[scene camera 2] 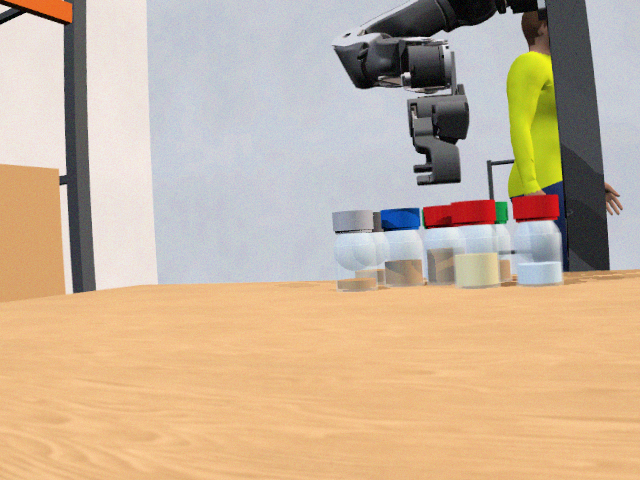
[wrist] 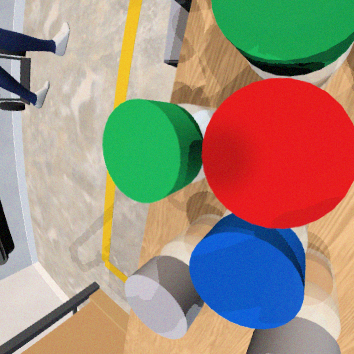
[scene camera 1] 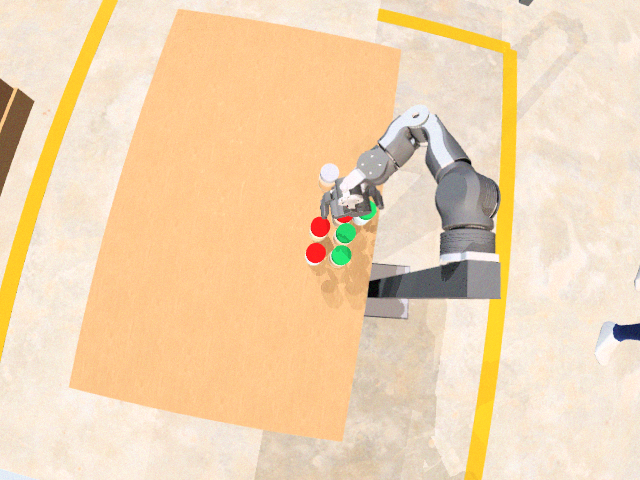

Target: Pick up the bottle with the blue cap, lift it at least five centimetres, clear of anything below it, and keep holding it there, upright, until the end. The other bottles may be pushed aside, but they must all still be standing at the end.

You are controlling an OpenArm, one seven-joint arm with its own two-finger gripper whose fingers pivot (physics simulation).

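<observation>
The bottle with the blue cap stands upright on the table, among other bottles. In scene camera 1 it is hidden under the gripper. A red-capped bottle stands close beside it. Grey-capped bottles stand on its other side, one nearer and one farther. My gripper is open and empty, with its fingertips a little above cap height. In scene camera 2 it appears to the right of the blue cap. Its fingers do not show in the wrist view.
Two more red-capped bottles stand upright near green-capped bottles. Another green-capped bottle stands near the edge of the table on the arm's side.
</observation>
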